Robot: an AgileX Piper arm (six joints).
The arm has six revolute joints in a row. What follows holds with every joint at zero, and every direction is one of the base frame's.
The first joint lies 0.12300 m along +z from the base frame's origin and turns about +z.
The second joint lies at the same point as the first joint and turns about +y.
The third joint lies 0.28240 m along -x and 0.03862 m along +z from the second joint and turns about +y.
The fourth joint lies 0.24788 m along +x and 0.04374 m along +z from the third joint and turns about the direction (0.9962, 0, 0.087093).
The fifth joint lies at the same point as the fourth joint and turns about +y.
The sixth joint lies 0.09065 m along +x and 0.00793 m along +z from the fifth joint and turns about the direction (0.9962, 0, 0.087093).
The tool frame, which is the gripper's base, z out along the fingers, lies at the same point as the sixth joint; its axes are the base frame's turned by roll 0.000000, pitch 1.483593 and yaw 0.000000 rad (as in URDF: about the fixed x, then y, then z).
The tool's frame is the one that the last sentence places.
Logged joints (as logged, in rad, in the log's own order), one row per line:
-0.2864 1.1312 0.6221 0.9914 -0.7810 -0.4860
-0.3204 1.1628 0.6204 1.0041 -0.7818 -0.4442
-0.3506 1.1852 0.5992 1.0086 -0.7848 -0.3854
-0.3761 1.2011 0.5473 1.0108 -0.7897 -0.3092
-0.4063 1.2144 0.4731 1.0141 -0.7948 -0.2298
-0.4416 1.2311 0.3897 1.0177 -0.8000 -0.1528
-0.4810 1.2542 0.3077 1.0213 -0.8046 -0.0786
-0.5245 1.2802 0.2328 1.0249 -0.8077 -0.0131
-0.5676 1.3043 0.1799 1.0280 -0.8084 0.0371
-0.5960 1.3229 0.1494 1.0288 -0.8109 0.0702
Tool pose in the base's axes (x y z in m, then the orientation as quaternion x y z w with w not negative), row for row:
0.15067 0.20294 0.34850 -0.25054 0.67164 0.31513 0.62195
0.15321 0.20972 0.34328 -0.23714 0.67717 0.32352 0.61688
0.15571 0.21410 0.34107 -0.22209 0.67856 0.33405 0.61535
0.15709 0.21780 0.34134 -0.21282 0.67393 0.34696 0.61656
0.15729 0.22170 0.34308 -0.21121 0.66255 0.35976 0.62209
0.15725 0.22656 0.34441 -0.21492 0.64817 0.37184 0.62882
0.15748 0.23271 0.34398 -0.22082 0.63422 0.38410 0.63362
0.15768 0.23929 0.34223 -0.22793 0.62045 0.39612 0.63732
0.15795 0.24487 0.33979 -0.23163 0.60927 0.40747 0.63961
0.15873 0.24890 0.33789 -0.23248 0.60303 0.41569 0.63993
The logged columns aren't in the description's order. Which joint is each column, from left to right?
Columns, left to right: joint 5, joint 2, joint 4, joint 1, joint 3, joint 6.
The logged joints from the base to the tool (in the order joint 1, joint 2, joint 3, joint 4, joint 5, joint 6), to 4 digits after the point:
0.9914 1.1312 -0.7810 0.6221 -0.2864 -0.4860
1.0041 1.1628 -0.7818 0.6204 -0.3204 -0.4442
1.0086 1.1852 -0.7848 0.5992 -0.3506 -0.3854
1.0108 1.2011 -0.7897 0.5473 -0.3761 -0.3092
1.0141 1.2144 -0.7948 0.4731 -0.4063 -0.2298
1.0177 1.2311 -0.8000 0.3897 -0.4416 -0.1528
1.0213 1.2542 -0.8046 0.3077 -0.4810 -0.0786
1.0249 1.2802 -0.8077 0.2328 -0.5245 -0.0131
1.0280 1.3043 -0.8084 0.1799 -0.5676 0.0371
1.0288 1.3229 -0.8109 0.1494 -0.5960 0.0702

